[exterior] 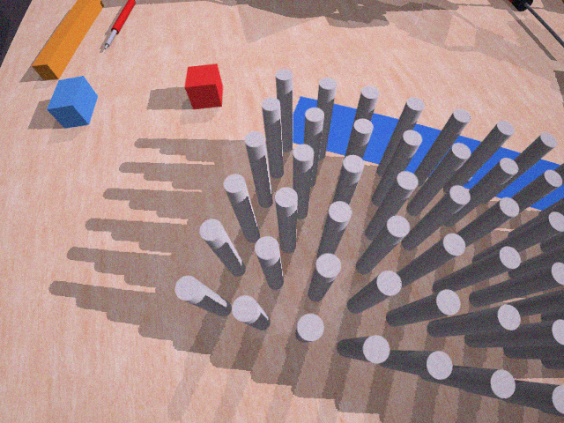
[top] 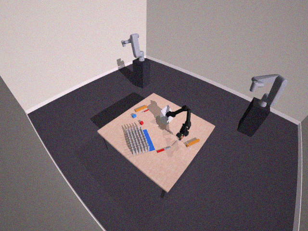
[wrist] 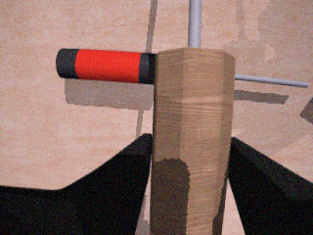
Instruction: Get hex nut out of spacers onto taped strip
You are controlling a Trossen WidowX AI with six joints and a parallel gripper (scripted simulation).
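Now: the long tool 1 cm ahead of my gripper tip, 9 cm to the left of it and 5 cm below it. Round my gripper tip: hex nut 26 cm ahead, 36 cm to the right, 12 cm below; then blue taped strip 22 cm ahead, 37 cm to the right, 12 cm below; then red cube 3 cm ahead, 62 cm to the right, 10 cm below.
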